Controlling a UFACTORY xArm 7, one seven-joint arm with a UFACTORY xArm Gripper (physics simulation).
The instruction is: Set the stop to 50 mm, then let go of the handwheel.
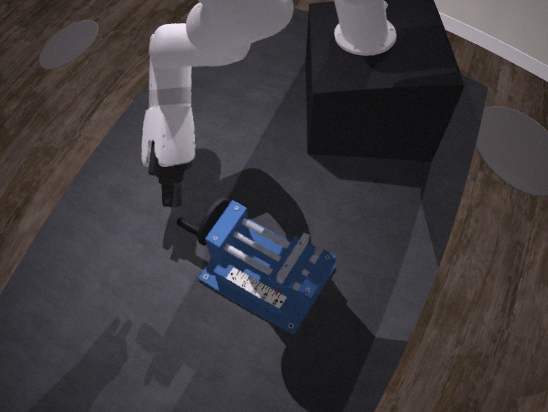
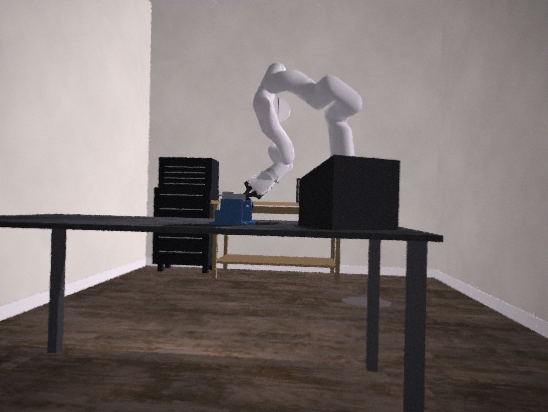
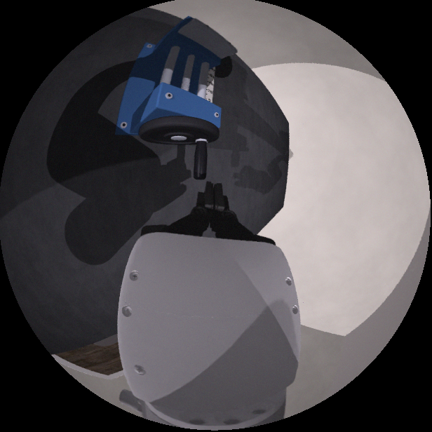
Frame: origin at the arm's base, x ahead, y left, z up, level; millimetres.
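Where they show: gripper, fingertip midpoint: (image 1: pixel 172 206); arm's base at its link origin: (image 1: pixel 365 35).
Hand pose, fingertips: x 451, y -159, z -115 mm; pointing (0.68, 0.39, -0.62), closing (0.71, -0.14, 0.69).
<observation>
Things, the pixels of their top centre, and the offset from my fingertips. "*": a spot on its surface instead. Level surfaces: height alone.
- blue fixture at a spot on its surface: (image 1: pixel 309 309) * dy +280, dx +22, dz -98 mm
- carriage with a pale bar, top centre: (image 1: pixel 293 254) (image 2: pixel 235 193) dy +223, dx -14, dz +16 mm
- red pointer at its top centre: (image 1: pixel 277 291) dy +221, dx +31, dz -50 mm
- white scale at a spot on its surface: (image 1: pixel 250 285) * dy +176, dx +43, dz -52 mm
- black handwheel at a spot on its surface: (image 1: pixel 205 227) * dy +72, dx +5, dz -1 mm
- crank handle at its top centre: (image 1: pixel 188 223) dy +37, dx +9, dz -16 mm
- dark table at its surface level: dz -107 mm
The blue fixture (image 1: pixel 310 310) (image 2: pixel 232 211) (image 3: pixel 187 102) stands on the table. Its stop, a carriage with a pale bar (image 1: pixel 293 257) (image 3: pixel 207 37), sits toward the end far from the handwheel. The red pointer (image 1: pixel 277 292) is near the high-number end of the white scale (image 1: pixel 250 285) (image 3: pixel 211 82); the exact reading is too small to tell. The black handwheel (image 1: pixel 205 227) (image 3: pixel 150 131) has a crank handle (image 1: pixel 187 225) (image 3: pixel 200 160) that points out toward my gripper. My gripper (image 1: pixel 171 204) (image 3: pixel 211 193) is shut and empty, just off the handle's end, with a gap between them.
The arm stands on a large black block (image 1: pixel 375 120) (image 2: pixel 350 195) on the dark table (image 1: pixel 90 240) (image 2: pixel 150 224), back from the fixture. A black drawer cabinet (image 2: pixel 185 180) and a wooden bench (image 2: pixel 277 260) stand behind the table.
</observation>
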